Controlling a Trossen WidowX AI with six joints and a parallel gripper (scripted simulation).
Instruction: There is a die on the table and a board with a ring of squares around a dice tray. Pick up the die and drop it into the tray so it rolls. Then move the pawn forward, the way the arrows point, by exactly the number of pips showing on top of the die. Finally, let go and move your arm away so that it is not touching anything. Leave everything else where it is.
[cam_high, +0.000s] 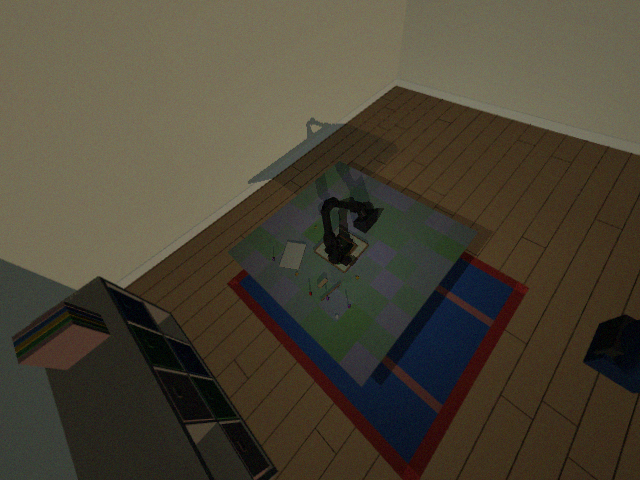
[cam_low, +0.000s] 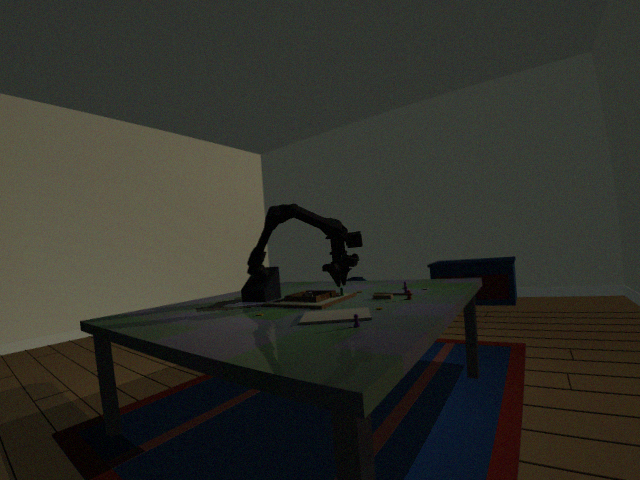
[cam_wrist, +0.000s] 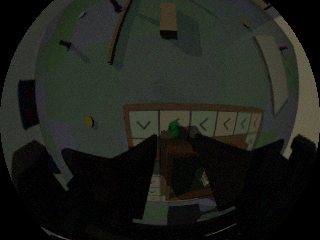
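The dark-green pawn lies 20 mm below my gripper tip. Also, from my gripper tip: green-floored dice tray: 110 mm behind, 70 mm to the right, 40 mm below; white die: 110 mm behind, 80 mm to the right, 30 mm below; pale flat sheet: 140 mm ahead, 320 mm to the right, 50 mm below.
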